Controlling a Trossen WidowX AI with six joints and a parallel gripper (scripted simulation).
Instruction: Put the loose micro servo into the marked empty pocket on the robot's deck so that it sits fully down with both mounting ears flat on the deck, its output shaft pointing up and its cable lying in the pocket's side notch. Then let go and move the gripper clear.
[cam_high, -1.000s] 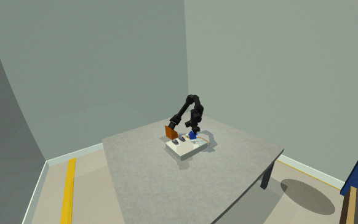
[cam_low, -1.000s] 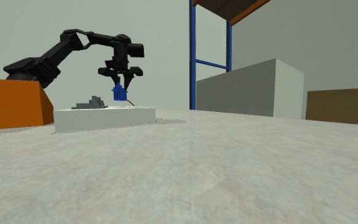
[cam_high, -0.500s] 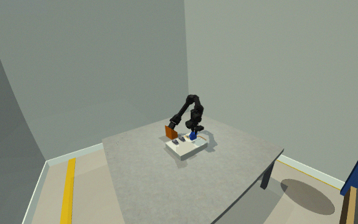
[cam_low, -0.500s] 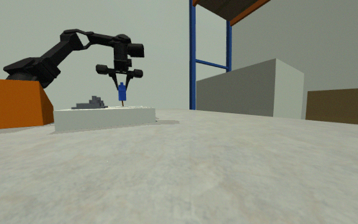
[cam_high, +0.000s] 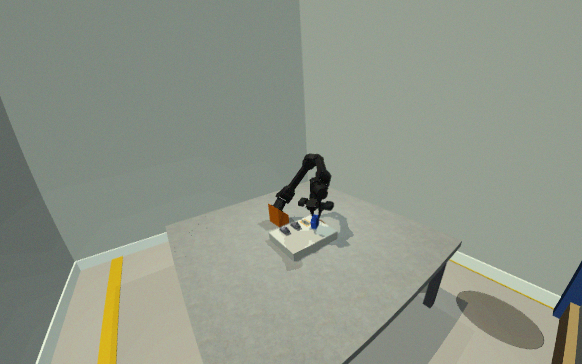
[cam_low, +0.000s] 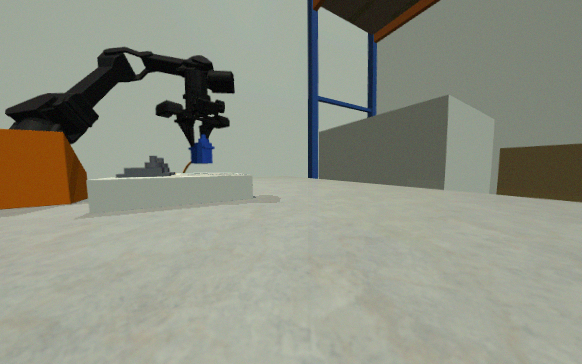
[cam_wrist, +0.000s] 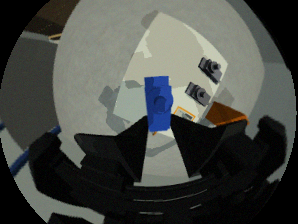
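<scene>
My gripper tip is now 1 cm short of the white deck, 7 cm to the left of it and 10 cm above it.
</scene>
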